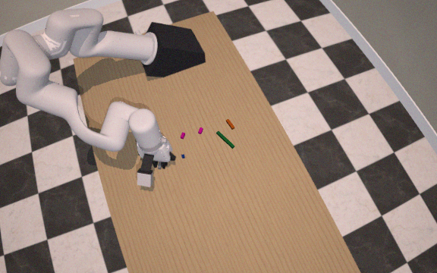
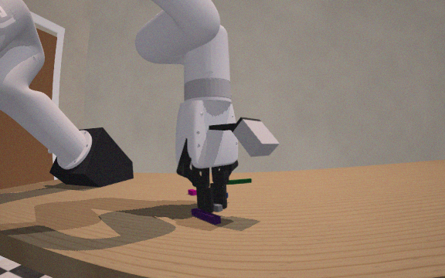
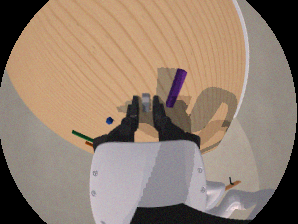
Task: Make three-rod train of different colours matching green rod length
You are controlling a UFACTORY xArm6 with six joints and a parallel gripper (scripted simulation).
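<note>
Now: the grey rod 2 cm below my hand. Also, from my hand: purple rod 5 cm to the right, 2 cm below; then blue rod 1 cm ahead, 8 cm to the left, 2 cm below; then green rod 2 cm ahead, 24 cm to the left, 2 cm below.
</note>
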